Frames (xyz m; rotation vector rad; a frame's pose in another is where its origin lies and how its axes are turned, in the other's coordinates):
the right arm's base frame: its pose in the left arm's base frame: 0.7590 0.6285 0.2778 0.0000 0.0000 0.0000
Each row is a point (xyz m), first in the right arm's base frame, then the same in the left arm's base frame.
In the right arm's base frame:
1: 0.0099 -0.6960 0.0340
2: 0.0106 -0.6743 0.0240
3: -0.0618 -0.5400 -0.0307
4: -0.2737 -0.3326 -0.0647
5: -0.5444 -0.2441 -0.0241
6: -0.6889 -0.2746 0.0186
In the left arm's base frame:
1: 0.7689 -0.0675 0.3118
2: 0.7696 -0.0458 0.3018
3: 0.6972 0.0885 0.2471
4: 0.4853 0.2959 0.2131
5: 0.2146 0.3844 0.2537
6: 0.0701 0.3539 0.2964

